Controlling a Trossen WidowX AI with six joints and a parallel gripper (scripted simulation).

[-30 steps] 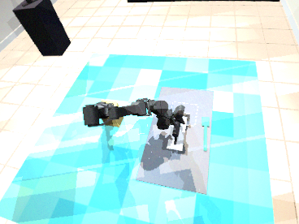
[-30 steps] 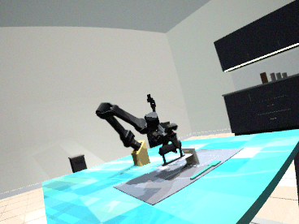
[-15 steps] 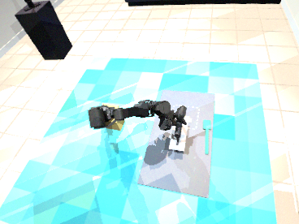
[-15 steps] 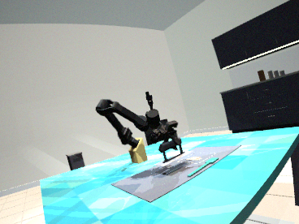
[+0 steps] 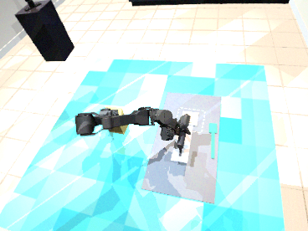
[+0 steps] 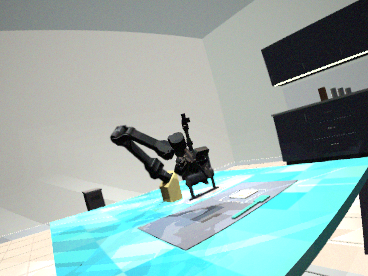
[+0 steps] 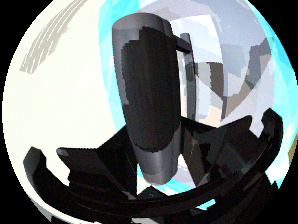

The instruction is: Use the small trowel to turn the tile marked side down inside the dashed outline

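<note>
Right now the white tile is 190 mm to the left of my gripper tip and 120 mm below it. The rest, counted from my gripper tip: grey mat (10 mm behind, 60 mm to the left, 140 mm below); teal tool (130 mm ahead, 80 mm to the left, 120 mm below).
</note>
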